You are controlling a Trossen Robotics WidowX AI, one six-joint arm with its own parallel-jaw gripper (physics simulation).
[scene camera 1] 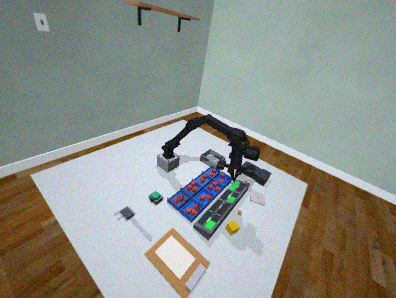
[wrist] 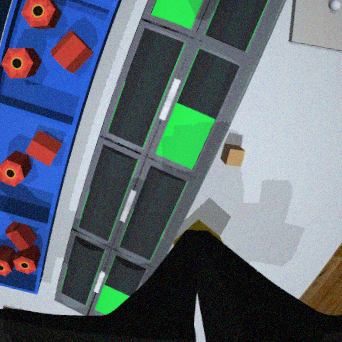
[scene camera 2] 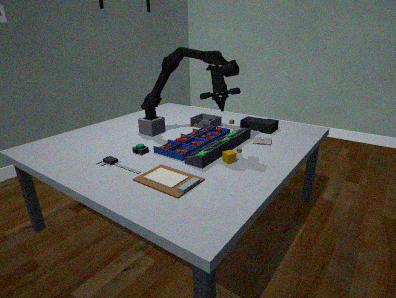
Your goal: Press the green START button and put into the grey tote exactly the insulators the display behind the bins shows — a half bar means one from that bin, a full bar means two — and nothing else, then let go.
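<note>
My gripper (scene camera 1: 234,178) (scene camera 2: 222,109) (wrist: 194,240) is shut and empty, above the table near the far end of the display. The display (scene camera 1: 220,220) (scene camera 2: 220,151) (wrist: 248,65) has three green bars: half bars in the right column's second and nearest cells, and one in the far left cell, cut off in the wrist view. Red insulators (scene camera 1: 189,211) (scene camera 2: 182,150) (wrist: 71,51) lie in blue bins (wrist: 60,97) in two rows beside it. The green START button (scene camera 1: 155,195) (scene camera 2: 140,147) is left of the bins. The grey tote (scene camera 1: 212,163) (scene camera 2: 202,125) is behind them; no insulator is visible inside.
A yellow block (scene camera 1: 232,228) (scene camera 2: 229,156) and small wooden cube (scene camera 1: 239,212) (wrist: 233,155) lie right of the display. A black box (scene camera 1: 256,173) (scene camera 2: 259,124) and pale plate (scene camera 1: 258,198) (wrist: 315,25) are at the far right. A clipboard (scene camera 1: 154,250) and caliper (scene camera 1: 127,213) lie in front.
</note>
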